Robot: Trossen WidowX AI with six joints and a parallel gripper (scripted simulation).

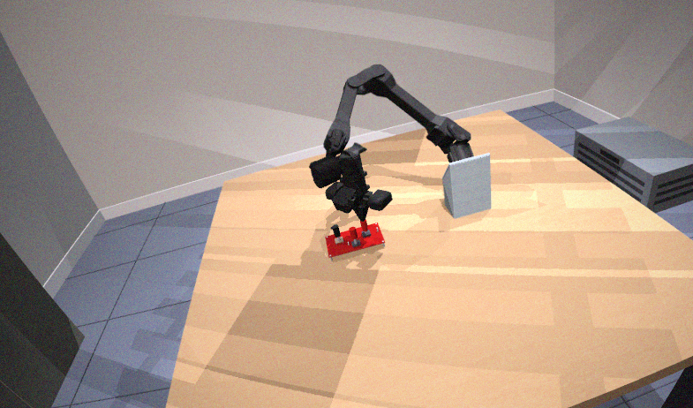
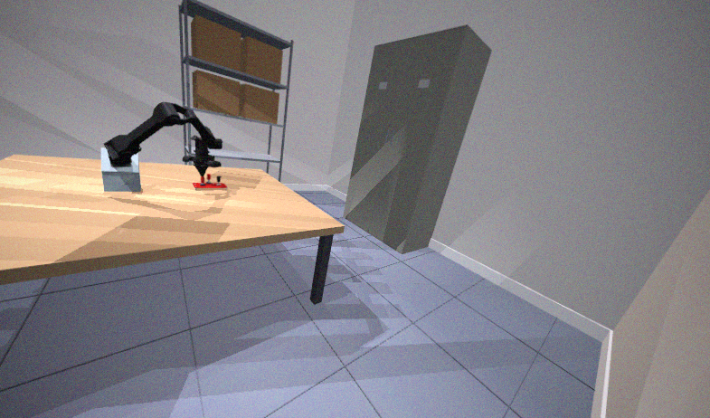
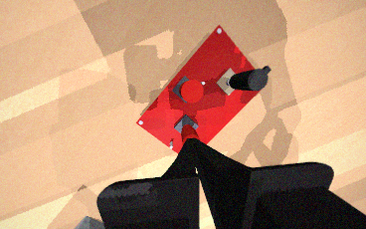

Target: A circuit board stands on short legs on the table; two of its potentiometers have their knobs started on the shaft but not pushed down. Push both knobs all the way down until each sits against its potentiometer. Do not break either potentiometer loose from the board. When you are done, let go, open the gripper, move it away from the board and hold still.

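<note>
Right now the black knob is 80 mm ahead of my gripper tip, 10 mm to the right of it and 10 mm below it.
</note>
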